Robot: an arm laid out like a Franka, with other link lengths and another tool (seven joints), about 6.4 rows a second.
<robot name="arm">
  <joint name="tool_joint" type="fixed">
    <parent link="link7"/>
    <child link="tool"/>
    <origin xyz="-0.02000 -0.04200 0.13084" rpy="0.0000 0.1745 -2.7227"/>
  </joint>
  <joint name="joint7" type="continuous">
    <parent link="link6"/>
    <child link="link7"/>
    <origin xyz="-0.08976 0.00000 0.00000" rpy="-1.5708 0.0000 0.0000"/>
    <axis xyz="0 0 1"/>
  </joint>
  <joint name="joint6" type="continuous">
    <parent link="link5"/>
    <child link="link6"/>
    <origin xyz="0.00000 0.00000 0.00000" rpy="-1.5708 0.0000 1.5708"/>
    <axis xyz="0 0 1"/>
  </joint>
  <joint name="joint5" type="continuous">
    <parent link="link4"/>
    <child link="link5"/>
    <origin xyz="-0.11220 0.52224 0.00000" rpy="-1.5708 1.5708 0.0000"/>
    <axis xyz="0 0 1"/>
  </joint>
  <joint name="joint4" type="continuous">
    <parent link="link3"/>
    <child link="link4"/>
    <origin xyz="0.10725 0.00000 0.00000" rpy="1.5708 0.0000 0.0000"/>
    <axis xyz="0 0 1"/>
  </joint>
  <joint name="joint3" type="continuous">
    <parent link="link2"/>
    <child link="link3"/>
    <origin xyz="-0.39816 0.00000 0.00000" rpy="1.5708 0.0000 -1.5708"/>
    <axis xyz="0 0 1"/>
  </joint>
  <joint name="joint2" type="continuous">
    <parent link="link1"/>
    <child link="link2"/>
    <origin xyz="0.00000 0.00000 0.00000" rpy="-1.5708 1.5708 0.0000"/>
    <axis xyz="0 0 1"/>
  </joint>
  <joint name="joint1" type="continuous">
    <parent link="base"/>
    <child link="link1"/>
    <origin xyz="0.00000 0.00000 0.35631"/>
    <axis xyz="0 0 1"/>
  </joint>
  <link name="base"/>
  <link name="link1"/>
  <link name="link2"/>
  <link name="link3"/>
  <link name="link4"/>
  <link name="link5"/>
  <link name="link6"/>
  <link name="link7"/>
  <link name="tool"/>
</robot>
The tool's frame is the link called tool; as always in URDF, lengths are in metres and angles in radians. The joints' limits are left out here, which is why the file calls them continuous.
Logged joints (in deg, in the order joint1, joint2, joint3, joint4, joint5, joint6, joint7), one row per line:
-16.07, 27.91, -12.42, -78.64, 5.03, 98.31, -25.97
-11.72, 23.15, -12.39, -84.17, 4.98, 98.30, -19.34
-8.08, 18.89, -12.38, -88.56, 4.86, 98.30, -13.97
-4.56, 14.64, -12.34, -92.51, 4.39, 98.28, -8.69
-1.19, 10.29, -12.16, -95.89, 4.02, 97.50, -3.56
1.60, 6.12, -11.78, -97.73, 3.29, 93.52, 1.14
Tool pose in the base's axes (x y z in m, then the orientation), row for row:
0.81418, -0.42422, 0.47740, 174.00, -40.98, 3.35
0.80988, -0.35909, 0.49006, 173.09, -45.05, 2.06
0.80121, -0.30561, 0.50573, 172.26, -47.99, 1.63
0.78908, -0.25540, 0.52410, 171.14, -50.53, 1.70
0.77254, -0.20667, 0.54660, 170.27, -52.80, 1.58
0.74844, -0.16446, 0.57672, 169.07, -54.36, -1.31
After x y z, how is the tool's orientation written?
As a rotation vector, in degrees.
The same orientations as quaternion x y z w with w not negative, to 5 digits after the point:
0.97314, -0.22919, 0.01874, 0.01054
0.96765, -0.25185, 0.01152, 0.00988
0.96323, -0.26835, 0.00911, 0.01023
0.95894, -0.28313, 0.00953, 0.01351
0.95499, -0.29614, 0.00886, 0.01505
0.95177, -0.30602, -0.00737, 0.02095

